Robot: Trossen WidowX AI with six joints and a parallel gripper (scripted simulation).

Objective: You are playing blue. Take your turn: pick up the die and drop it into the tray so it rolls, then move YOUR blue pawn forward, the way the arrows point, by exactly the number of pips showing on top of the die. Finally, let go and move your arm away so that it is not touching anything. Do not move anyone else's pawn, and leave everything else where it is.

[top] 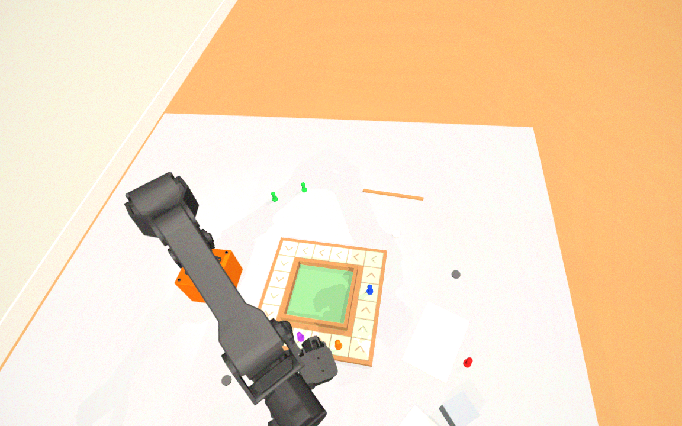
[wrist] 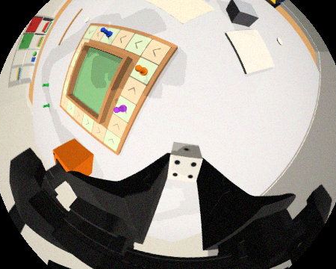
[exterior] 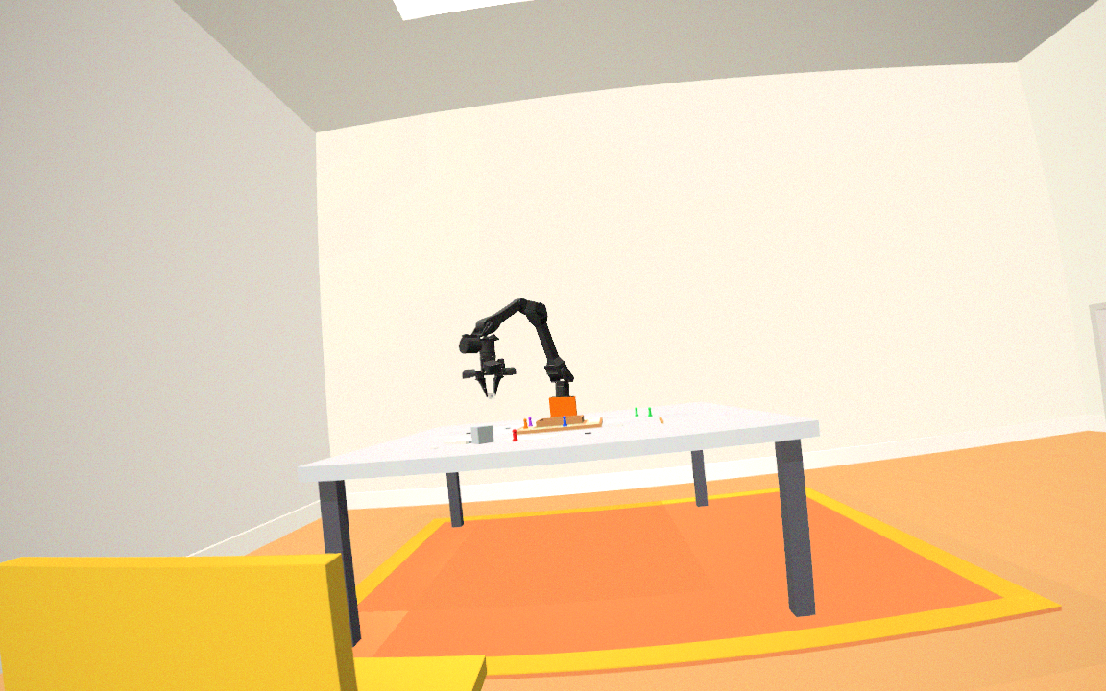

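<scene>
My gripper tip is 6 cm short of the blue pawn, 27 cm to the right of it and 10 cm above it. From my gripper tip the other things lie so: orange pawn: 3 cm ahead, 13 cm to the left, 10 cm below; then purple pawn: 5 cm behind, 12 cm to the left, 10 cm below; then white die: right at my gripper tip.
</scene>
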